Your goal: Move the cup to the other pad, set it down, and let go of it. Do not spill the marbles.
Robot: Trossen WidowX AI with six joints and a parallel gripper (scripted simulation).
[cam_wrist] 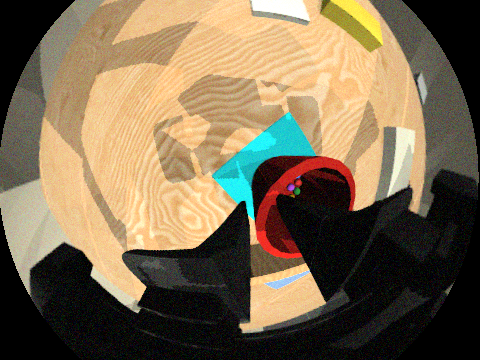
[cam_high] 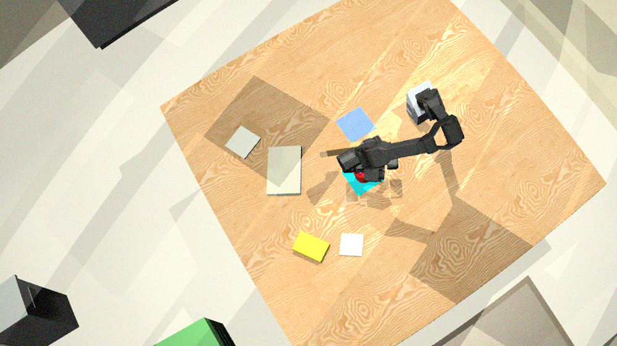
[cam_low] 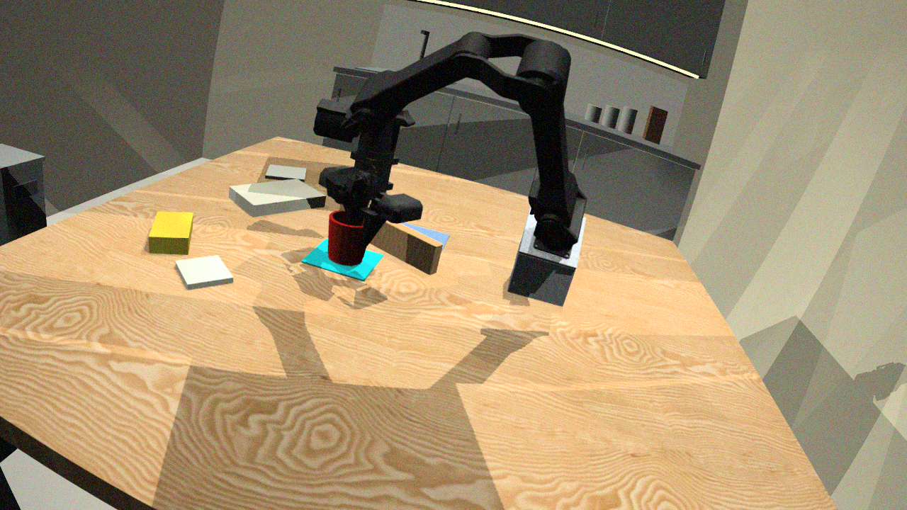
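Now: gripper tip 2 cm to the left of the red cup and 2 cm short of it. Round my gripper tip: cyan pad: 5 cm below, 3 cm ahead, 1 cm to the right; then low wooden wall: 11 cm to the right, 3 cm below, 1 cm behind; then pale blue pad: 20 cm to the right, 5 cm below, 5 cm behind.
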